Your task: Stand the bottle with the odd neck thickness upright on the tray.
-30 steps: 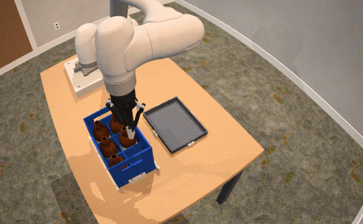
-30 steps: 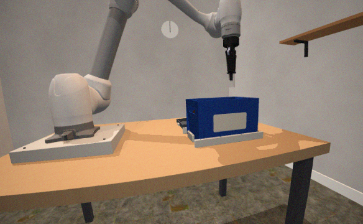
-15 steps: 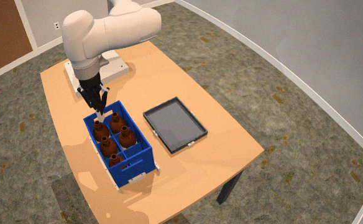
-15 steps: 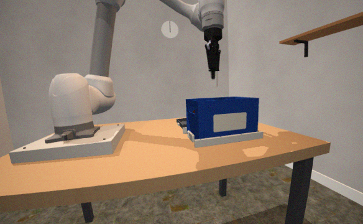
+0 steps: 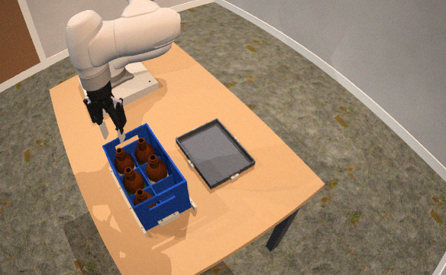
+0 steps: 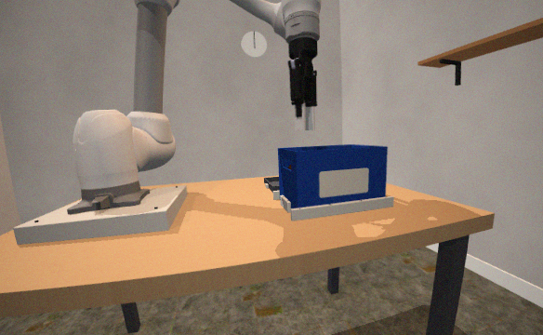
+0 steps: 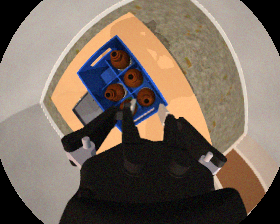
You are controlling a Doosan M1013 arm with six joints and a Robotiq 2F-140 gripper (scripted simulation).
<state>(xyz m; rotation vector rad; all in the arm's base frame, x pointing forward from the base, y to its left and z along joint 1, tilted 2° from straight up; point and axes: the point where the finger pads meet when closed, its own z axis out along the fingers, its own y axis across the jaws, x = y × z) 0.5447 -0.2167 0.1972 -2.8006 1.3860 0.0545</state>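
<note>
Now: the bottle 9 cm ahead of my hand, 2 cm to the right of it and 17 cm below it. Round my hand: blue crate 10 cm ahead, 3 cm to the left, 17 cm below; then dark tray 12 cm ahead, 31 cm to the left, 25 cm below.
</note>
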